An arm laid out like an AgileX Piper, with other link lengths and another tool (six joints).
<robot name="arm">
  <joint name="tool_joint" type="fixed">
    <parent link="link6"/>
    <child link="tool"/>
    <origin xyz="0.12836 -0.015 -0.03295" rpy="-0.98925 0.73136 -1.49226"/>
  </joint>
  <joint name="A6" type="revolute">
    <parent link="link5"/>
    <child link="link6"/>
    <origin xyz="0.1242 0 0.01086" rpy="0 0 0"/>
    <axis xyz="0.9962 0 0.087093"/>
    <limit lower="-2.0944" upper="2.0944"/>
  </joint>
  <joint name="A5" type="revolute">
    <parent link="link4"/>
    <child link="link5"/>
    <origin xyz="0 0 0" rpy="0 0 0"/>
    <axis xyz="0 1 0"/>
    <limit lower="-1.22" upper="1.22"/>
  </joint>
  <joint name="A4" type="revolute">
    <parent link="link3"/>
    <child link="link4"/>
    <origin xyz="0.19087 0 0.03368" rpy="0 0 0"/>
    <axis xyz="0.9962 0 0.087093"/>
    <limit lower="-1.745" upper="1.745"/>
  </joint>
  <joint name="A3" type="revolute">
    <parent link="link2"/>
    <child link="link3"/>
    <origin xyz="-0.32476 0 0.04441" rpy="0 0 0"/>
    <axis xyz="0 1 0"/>
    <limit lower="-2.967" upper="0"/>
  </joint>
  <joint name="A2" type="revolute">
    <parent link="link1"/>
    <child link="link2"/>
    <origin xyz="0 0 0" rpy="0 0 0"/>
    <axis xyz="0 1 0"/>
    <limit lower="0" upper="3.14"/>
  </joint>
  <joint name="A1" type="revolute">
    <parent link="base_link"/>
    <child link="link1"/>
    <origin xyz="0 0 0.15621" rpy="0 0 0"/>
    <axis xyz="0 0 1"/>
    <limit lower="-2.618" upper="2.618"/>
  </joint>
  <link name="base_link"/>
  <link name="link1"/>
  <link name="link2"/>
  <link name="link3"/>
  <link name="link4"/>
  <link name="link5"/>
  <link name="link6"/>
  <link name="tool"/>
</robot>
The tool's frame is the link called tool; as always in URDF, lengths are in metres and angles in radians.
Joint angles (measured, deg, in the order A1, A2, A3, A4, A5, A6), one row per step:
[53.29, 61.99, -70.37, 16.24, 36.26, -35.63]
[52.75, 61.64, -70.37, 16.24, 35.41, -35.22]
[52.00, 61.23, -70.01, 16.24, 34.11, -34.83]
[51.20, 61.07, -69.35, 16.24, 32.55, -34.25]
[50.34, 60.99, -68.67, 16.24, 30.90, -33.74]
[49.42, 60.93, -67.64, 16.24, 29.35, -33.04]
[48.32, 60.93, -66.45, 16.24, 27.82, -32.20]
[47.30, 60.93, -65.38, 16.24, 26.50, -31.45]
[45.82, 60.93, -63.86, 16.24, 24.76, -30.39]
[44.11, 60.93, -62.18, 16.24, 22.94, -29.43]
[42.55, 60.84, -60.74, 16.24, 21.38, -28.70]
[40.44, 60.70, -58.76, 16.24, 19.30, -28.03]
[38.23, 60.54, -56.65, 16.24, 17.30, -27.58]
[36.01, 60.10, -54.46, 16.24, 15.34, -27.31]
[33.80, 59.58, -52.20, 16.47, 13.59, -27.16]
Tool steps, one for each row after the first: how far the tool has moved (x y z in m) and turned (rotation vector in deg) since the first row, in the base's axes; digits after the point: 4 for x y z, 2 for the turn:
[0.0028, -0.0017, 0.0048, 1.14, -0.32, -0.92]
[0.0069, -0.0042, 0.0090, 2.39, -0.72, -2.15]
[0.0120, -0.0061, 0.0108, 3.50, -0.78, -3.56]
[0.0178, -0.0080, 0.0124, 4.56, -0.92, -5.03]
[0.0233, -0.0106, 0.0109, 5.34, -0.64, -6.60]
[0.0294, -0.0138, 0.0078, 6.01, -0.13, -8.38]
[0.0348, -0.0170, 0.0047, 6.57, 0.34, -10.00]
[0.0422, -0.0220, -0.0001, 7.27, 1.05, -12.29]
[0.0504, -0.0284, -0.0058, 7.88, 1.68, -14.81]
[0.0572, -0.0349, -0.0101, 8.45, 2.06, -17.02]
[0.0661, -0.0444, -0.0162, 9.02, 2.32, -19.90]
[0.0745, -0.0550, -0.0234, 9.33, 2.48, -22.81]
[0.0813, -0.0670, -0.0298, 9.67, 2.38, -25.64]
[0.0865, -0.0794, -0.0371, 9.93, 2.47, -28.40]

